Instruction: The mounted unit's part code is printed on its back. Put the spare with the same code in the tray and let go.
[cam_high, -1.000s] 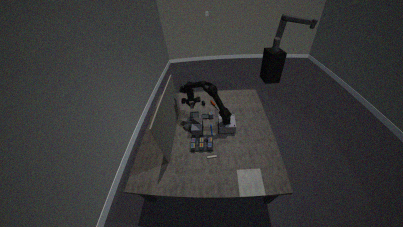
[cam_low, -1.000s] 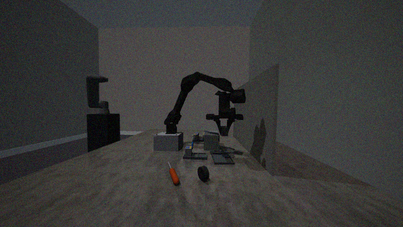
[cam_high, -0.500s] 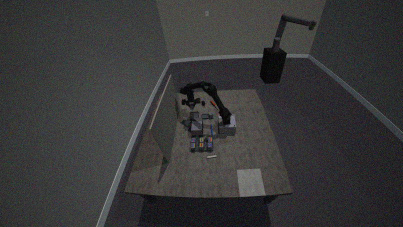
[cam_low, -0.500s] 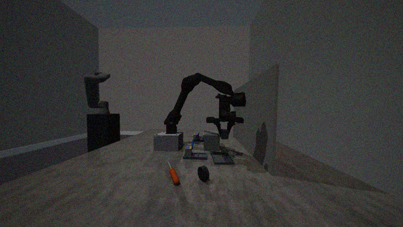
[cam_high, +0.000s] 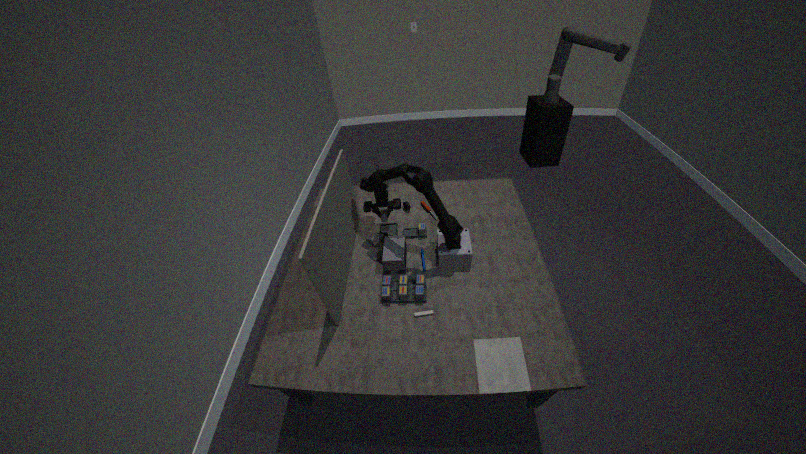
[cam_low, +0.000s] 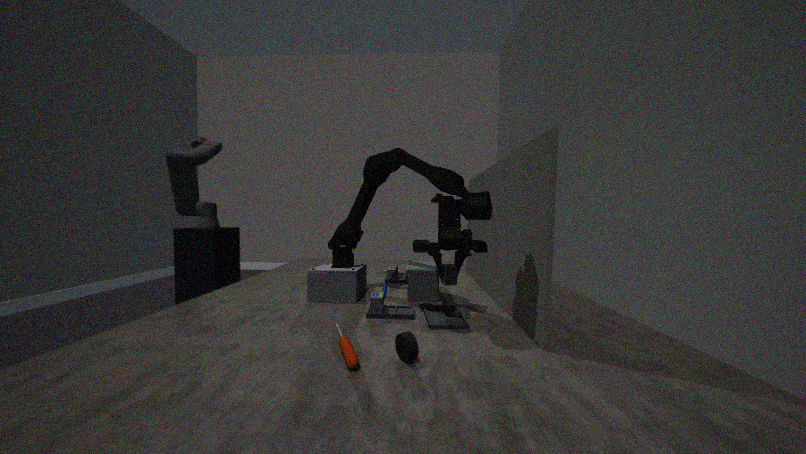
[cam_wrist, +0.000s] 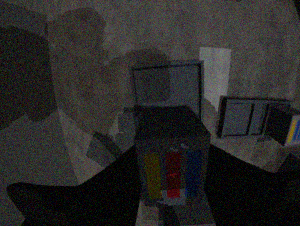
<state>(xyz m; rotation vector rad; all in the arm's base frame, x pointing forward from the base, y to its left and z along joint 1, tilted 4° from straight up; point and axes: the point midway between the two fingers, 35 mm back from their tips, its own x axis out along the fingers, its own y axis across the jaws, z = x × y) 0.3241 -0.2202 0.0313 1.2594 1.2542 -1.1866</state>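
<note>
The dark-rimmed tray is 1 cm behind my gripper tip, 1 cm to the left of it and 10 cm below it. Round my gripper tip: grey mounted unit 4 cm behind, 22 cm to the left, 6 cm below; tall dark panel 20 cm ahead, 19 cm to the left, 12 cm above.
</note>
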